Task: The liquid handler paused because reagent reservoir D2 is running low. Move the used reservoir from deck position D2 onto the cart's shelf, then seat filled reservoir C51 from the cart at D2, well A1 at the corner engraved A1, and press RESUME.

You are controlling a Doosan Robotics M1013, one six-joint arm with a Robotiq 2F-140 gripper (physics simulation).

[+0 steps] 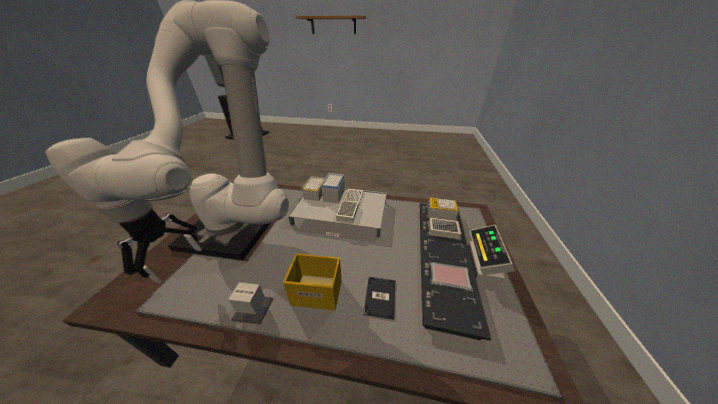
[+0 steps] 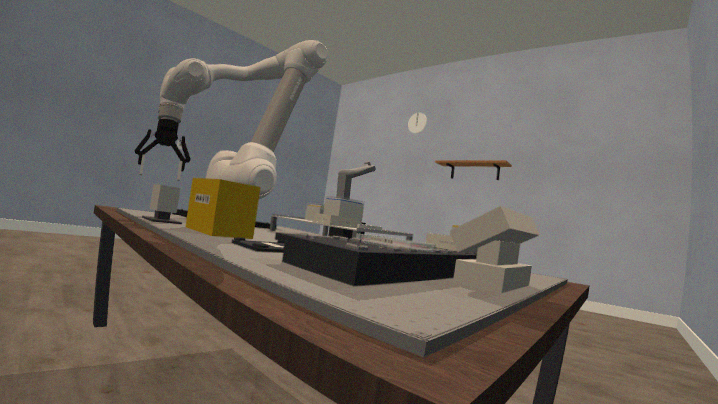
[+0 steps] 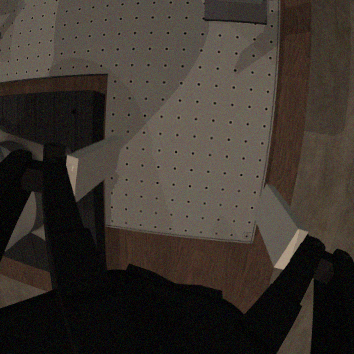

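Seen in the pictures: gripper, fingertip midpoint: (image 1: 179,264) (image 2: 159,177) (image 3: 189,175); arm's base, origin of the base link: (image 1: 228,228).
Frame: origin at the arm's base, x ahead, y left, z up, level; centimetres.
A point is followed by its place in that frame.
Note:
My gripper (image 1: 174,258) @(z 11.5, x 12.7, y -26.9 cm) (image 2: 160,169) @(z 11.5, x 12.7, y -26.9 cm) (image 3: 189,175) @(z 11.5, x 12.7, y -26.9 cm) is open with nothing between its fingers, high over the table's left end, beside the arm's base and away from deck and cart. On the black deck (image 1: 430,321) @(z 2.7, x 95.1, y -10.1 cm), a white gridded piece (image 1: 444,227) @(z 4.7, x 95.3, y 33.5 cm) sits second from the back; it appears to be the used reservoir, but the position labels are too blurred to read. Two similar white gridded pieces (image 1: 347,211) @(z 6.7, x 51.1, y 25.3 cm) (image 1: 353,194) @(z 5.1, x 47.2, y 41.8 cm) stand on the cart (image 1: 369,218) @(z 4.0, x 61.6, y 27.4 cm); which is C51 cannot be read. The white RESUME block (image 1: 246,297) @(z 8.4, x 40.3, y -27.0 cm) (image 2: 164,198) @(z 4.7, x 41.9, y -26.2 cm) stands near the front left.
A yellow waste bin (image 1: 313,293) @(z 7.0, x 58.4, y -17.6 cm) (image 2: 222,208) @(z 4.7, x 64.4, y -14.2 cm) and a black RG plate (image 1: 380,306) @(z -1.2, x 78.9, y -9.2 cm) lie between block and deck. The deck also holds a yellow-topped rack (image 1: 443,206) @(z 9.1, x 93.1, y 43.1 cm) and a pink plate (image 1: 450,275) @(z 4.0, x 99.6, y 8.6 cm). Two boxes (image 1: 313,186) @(z 11.0, x 28.4, y 32.8 cm) (image 1: 333,186) @(z 14.0, x 40.4, y 32.6 cm) stand on the cart. A panel (image 1: 491,247) @(z 9.8, x 112.0, y 22.5 cm) stands right.

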